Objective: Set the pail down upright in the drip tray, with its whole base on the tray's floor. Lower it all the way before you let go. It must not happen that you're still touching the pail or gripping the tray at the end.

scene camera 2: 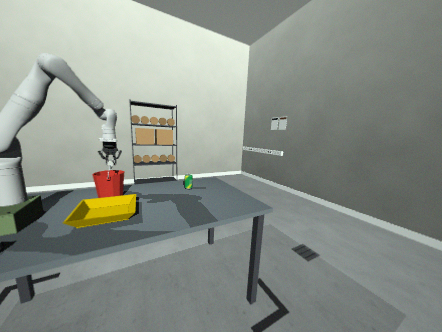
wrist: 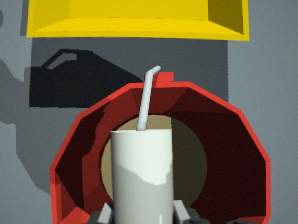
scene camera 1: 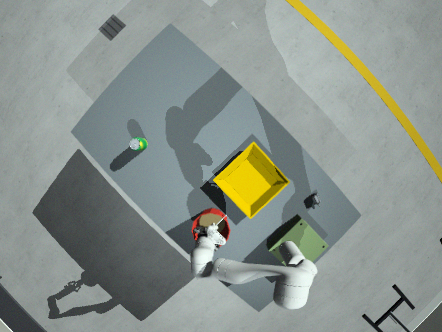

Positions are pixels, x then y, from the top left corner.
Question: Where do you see a pail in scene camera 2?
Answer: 108,184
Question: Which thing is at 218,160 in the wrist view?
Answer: A pail.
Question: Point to a yellow drip tray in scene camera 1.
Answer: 252,180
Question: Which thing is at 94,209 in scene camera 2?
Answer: A yellow drip tray.
